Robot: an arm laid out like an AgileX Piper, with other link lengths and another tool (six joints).
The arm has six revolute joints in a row. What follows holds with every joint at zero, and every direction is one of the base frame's. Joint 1 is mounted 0.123 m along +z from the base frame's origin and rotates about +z. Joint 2 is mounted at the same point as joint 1 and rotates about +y. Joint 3 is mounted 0.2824 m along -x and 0.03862 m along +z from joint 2 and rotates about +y. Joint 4 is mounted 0.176 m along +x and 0.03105 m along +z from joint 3 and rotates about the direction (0.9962, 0, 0.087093). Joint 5 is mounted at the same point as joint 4 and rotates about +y. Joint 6 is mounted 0.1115 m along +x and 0.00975 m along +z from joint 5 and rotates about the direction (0.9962, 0, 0.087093). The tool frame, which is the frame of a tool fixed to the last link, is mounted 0.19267 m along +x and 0.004 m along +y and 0.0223 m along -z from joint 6; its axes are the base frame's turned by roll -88.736, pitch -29.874 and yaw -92.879 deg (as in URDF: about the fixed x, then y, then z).
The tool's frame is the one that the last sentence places.
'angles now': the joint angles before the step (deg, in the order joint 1, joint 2, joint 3, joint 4, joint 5, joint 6). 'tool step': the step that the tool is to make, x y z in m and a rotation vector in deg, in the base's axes. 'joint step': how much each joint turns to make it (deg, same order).
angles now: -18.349 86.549 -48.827 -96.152 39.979 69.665
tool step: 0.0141 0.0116 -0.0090 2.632 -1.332 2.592
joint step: -0.019 -0.004 0.148 -0.219 -3.690 1.598
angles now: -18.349 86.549 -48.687 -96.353 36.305 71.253
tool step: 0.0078 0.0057 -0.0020 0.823 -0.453 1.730
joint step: -0.102 -0.119 -0.010 -0.606 -2.022 0.479
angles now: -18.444 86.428 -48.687 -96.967 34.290 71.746
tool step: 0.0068 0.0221 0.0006 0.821 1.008 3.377
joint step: 3.371 -2.052 0.012 5.177 -0.513 -5.740
